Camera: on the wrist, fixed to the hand. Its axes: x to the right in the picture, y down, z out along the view.
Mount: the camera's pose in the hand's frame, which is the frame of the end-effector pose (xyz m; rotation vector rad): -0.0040 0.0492 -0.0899 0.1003 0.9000 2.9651
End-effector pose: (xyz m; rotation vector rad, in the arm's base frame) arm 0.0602 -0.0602 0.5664 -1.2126 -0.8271 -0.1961
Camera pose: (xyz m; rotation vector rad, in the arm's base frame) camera 0.1255 -0.1223 0.5175 -0.8865 2.0155 1.5310
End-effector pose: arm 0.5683 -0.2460 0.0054 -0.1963 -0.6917 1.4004
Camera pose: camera 0.5767 -0.2164 -0.0924 1.1137 -0.7352 -1.6299
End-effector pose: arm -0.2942 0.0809 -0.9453 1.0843 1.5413 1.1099
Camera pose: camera -0.3741 0.0728 -0.8815 -1.1317 0.5991 -1.2800
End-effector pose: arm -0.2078 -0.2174 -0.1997 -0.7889 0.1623 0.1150
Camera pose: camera -0.2289 -0.2473 -0.2955 -0.2475 -1.9453 -2.3380
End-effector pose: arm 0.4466 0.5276 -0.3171 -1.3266 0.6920 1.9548
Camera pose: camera 0.4623 0.4292 -0.3414 -0.0790 -1.3283 -0.3867
